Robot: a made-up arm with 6 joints.
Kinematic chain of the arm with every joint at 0, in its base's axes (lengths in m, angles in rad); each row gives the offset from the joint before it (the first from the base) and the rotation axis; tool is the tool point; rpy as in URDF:
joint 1: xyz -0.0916 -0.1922 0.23 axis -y
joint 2: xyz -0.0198 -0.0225 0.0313 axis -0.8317 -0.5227 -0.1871
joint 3: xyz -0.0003 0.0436 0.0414 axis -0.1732 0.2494 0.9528
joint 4: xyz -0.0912 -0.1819 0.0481 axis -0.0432 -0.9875 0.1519
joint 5: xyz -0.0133 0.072 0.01 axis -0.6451 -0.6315 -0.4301
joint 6: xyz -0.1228 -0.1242 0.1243 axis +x
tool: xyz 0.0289 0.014 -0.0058 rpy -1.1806 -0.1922 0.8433
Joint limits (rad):
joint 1: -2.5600..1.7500
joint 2: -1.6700..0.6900
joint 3: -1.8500..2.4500
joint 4: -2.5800..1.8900
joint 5: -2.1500..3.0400
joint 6: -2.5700..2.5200
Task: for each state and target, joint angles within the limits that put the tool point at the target. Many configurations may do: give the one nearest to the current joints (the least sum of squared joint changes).
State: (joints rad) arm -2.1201 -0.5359 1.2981 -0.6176 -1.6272 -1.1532
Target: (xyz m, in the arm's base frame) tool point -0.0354 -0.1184 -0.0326
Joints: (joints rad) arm -1.4203 -0.5190 1.9518 -0.4171 -1.4339 -1.1008
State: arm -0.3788 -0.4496 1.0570 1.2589 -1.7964 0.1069
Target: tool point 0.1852 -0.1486 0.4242
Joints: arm 0.0241 0.1338 1.8632 1.2922 -1.0778 0.4256
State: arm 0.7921 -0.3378 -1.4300 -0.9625 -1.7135 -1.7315
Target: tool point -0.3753 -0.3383 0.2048
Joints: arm 0.2180 -0.5325 -0.8275 -0.8546 -1.2971 -1.6895
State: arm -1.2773 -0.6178 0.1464 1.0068 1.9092 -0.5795
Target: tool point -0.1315 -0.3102 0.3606
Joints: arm -1.6057 -0.4191 0.6542 0.9361 1.9514 -0.5657
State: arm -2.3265 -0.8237 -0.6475 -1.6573 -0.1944 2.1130
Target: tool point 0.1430 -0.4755 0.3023
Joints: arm -2.0529 -0.8308 -0.8891 -0.9875 -0.0931 2.2173
